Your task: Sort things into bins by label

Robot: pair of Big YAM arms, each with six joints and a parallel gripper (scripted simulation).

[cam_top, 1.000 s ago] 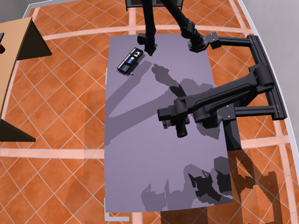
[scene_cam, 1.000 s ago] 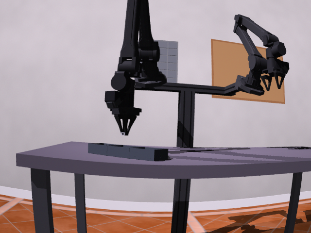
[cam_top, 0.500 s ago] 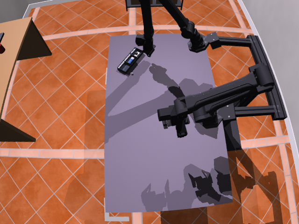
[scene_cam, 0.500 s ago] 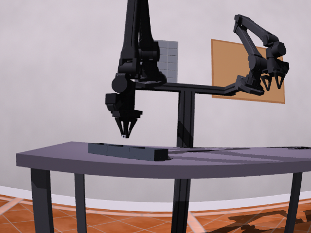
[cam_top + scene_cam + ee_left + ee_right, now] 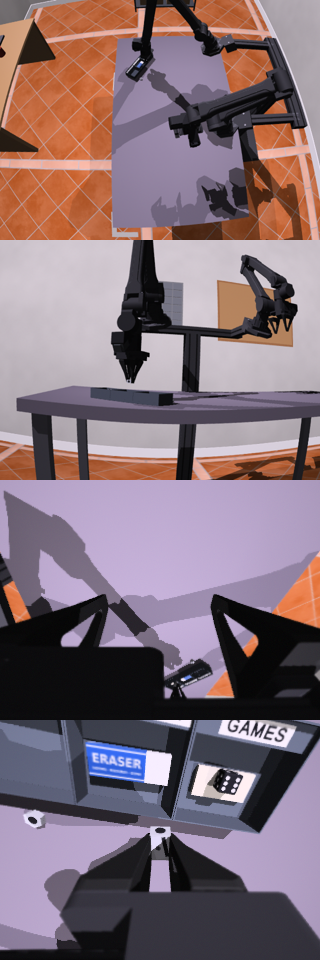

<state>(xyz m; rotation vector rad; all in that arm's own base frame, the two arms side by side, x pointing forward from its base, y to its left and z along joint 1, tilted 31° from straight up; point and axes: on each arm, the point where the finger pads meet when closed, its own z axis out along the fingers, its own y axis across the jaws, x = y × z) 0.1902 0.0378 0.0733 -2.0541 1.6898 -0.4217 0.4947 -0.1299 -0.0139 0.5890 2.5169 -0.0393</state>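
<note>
The bin row is 6 cm ahead of my right hand and 5 cm below it. Round my right hand: white card (1 cm ahead, 6 cm to the right, 5 cm below).
</note>
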